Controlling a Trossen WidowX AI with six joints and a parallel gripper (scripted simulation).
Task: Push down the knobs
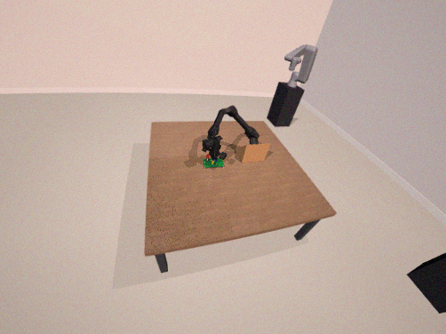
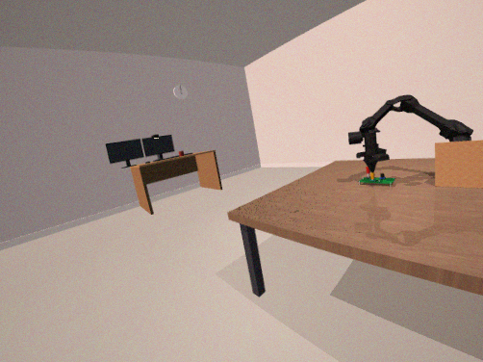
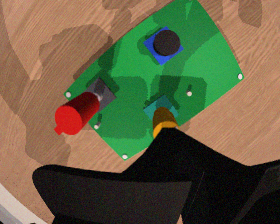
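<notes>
Now: the yellow knob 10 mm below my gripper tip. Round my gripper tip: red knob: 30 mm ahead, 50 mm to the right.
</notes>
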